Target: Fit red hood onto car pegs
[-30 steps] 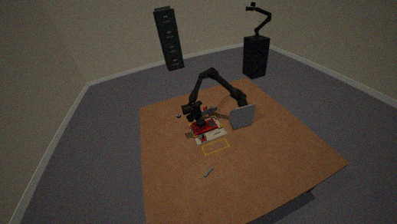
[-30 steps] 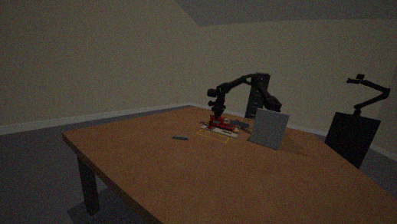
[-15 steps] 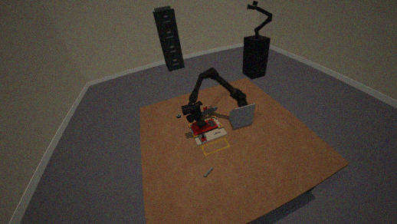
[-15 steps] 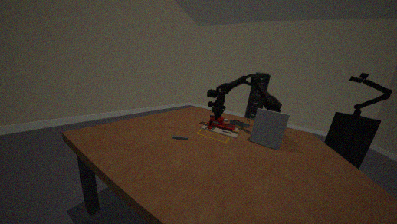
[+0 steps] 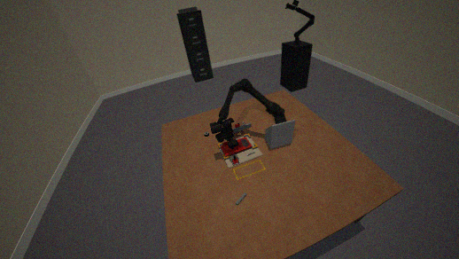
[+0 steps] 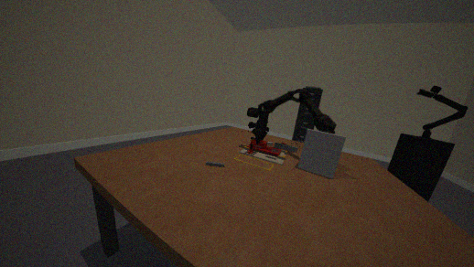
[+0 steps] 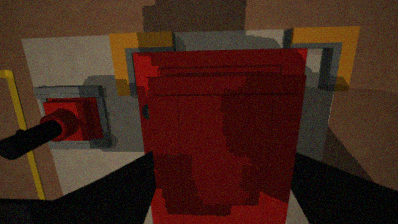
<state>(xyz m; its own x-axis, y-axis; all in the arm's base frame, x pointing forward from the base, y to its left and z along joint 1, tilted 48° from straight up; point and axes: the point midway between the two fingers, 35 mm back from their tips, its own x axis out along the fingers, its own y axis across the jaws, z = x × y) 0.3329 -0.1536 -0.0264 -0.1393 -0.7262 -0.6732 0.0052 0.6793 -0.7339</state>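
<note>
My gripper tip is now 5 cm past the jig, 1 cm to the right of it and 3 cm above it. The rest, counted from my gripper tip: red hood (1 cm above).
</note>
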